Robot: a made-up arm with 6 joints.
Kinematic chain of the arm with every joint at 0, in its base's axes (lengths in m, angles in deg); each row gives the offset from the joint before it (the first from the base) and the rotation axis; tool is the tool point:
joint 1: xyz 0 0 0.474 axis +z
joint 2: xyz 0 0 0 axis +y
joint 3: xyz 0 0 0.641 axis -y
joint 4: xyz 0 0 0 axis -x
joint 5: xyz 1.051 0 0 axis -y
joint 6: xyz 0 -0.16 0 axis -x
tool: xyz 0 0 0
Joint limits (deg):
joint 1: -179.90..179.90
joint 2: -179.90..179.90
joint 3: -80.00..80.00
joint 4: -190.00..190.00
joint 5: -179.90..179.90
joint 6: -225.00..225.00
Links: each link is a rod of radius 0.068 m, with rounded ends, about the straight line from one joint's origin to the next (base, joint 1, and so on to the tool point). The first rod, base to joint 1, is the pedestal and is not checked.
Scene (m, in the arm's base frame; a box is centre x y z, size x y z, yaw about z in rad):
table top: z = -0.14
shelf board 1: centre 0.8 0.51 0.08 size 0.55 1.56 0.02 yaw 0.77
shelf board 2: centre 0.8 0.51 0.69 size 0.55 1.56 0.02 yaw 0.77
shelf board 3: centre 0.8 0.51 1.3 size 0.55 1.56 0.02 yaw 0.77
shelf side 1: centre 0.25 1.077 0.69 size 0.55 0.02 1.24 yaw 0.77
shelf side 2: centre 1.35 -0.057 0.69 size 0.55 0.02 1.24 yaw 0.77
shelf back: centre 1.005 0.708 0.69 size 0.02 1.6 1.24 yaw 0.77
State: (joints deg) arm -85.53 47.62 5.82 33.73 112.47 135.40
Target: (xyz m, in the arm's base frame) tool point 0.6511 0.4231 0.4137
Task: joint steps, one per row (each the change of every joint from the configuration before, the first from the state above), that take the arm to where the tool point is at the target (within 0.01 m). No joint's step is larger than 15 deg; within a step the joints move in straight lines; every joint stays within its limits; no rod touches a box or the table.
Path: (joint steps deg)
1: 14.04 -5.52 -6.21 1.64 0.00 0.00
2: 14.05 -5.52 -6.21 1.64 0.00 0.00
3: 14.04 -5.52 -6.21 1.64 0.00 0.00
4: 14.05 -5.52 -6.21 1.64 0.00 0.00
5: 14.04 -5.52 -6.21 1.64 0.00 0.00
6: 14.04 -5.52 -6.21 1.64 0.00 0.00
7: 14.05 -5.52 -6.20 1.64 0.00 0.00
8: 14.04 -5.52 -6.21 1.64 0.00 0.00
9: 14.04 -5.52 -6.21 1.65 0.00 0.00

